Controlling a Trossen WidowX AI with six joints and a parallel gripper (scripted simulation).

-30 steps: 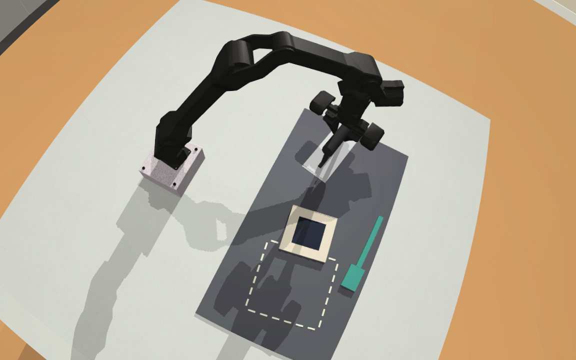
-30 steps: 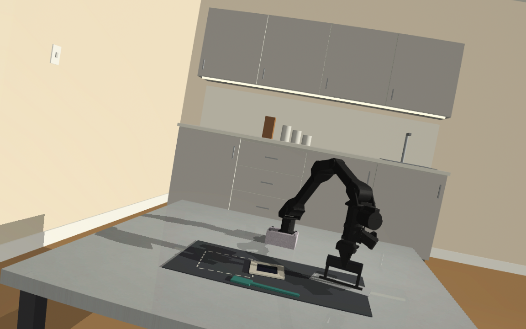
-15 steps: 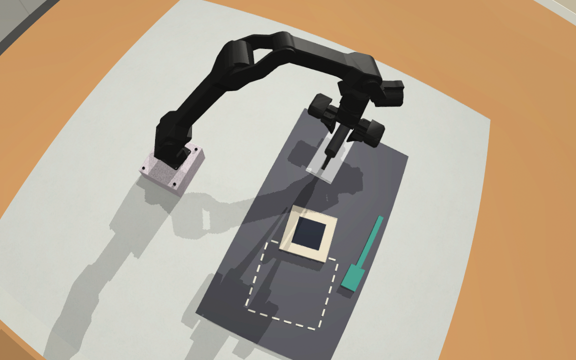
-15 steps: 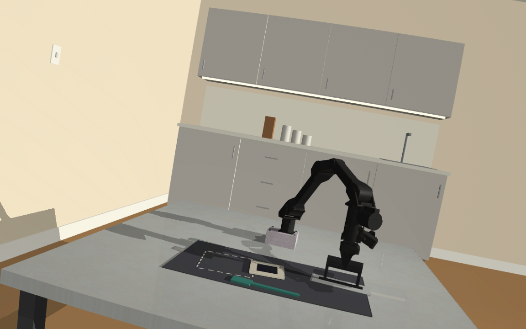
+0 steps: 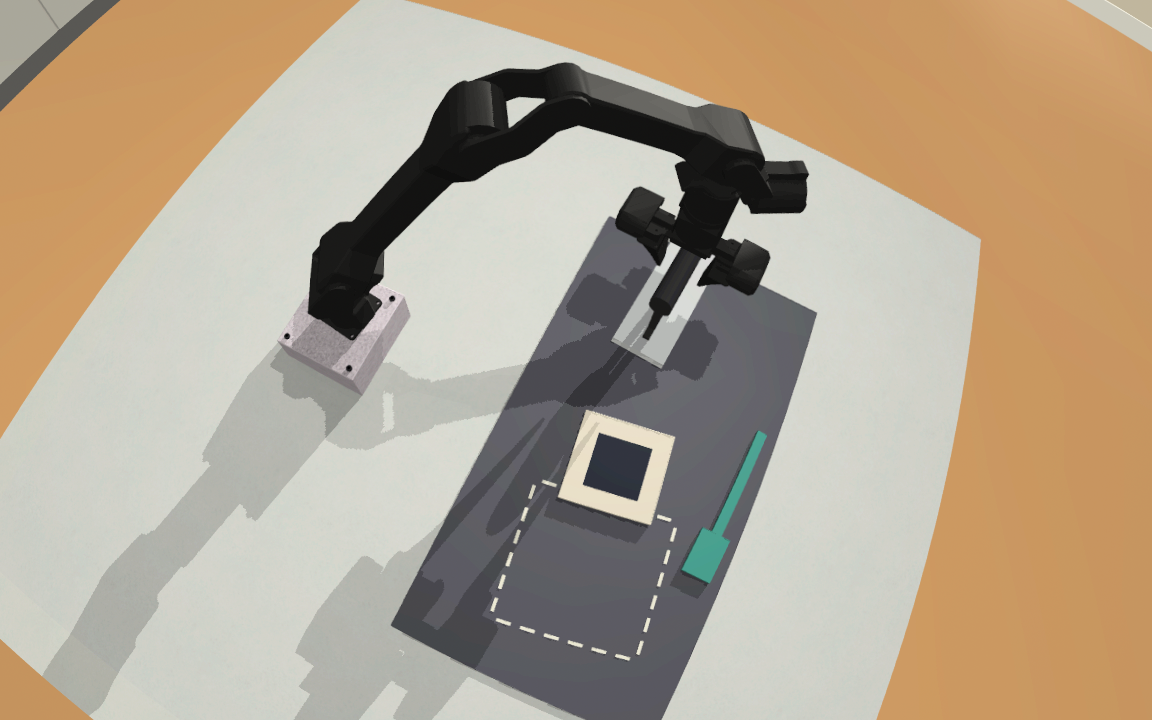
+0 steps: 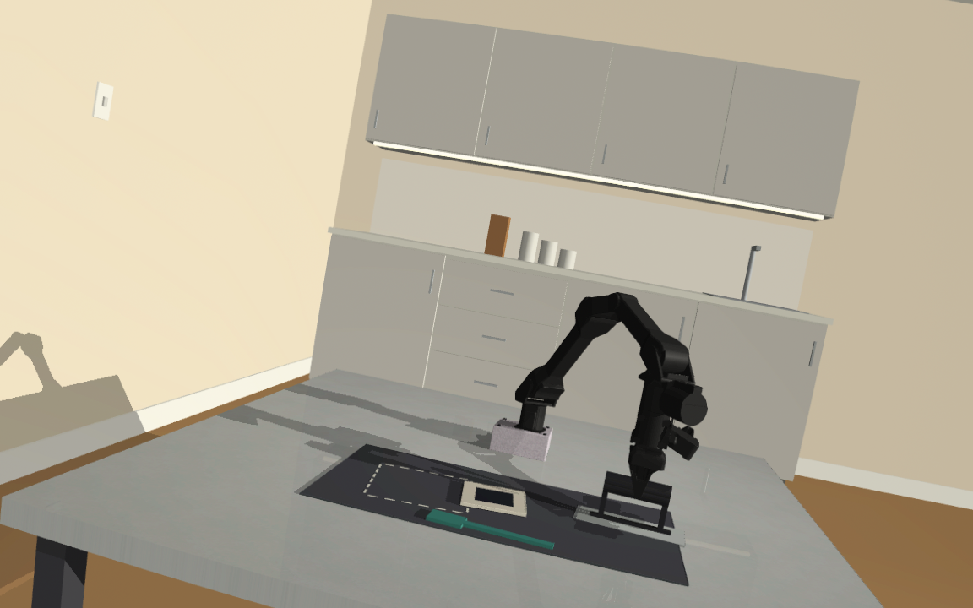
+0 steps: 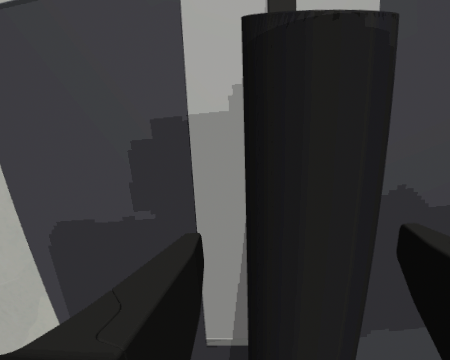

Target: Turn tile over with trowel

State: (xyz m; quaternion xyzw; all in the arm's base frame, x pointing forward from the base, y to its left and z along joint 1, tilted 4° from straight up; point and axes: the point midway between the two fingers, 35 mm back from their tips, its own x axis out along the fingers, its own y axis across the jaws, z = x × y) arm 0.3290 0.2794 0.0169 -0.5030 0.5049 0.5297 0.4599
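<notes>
Now: the black-handled float 20 mm to the right of my gripper tip and 30 mm below it. Round my gripper tip: cream tile: 60 mm ahead, 250 mm to the right, 60 mm below; teal long-handled tool: 210 mm ahead, 230 mm to the right, 60 mm below; dark mat: 70 mm ahead, 230 mm to the right, 80 mm below.
</notes>
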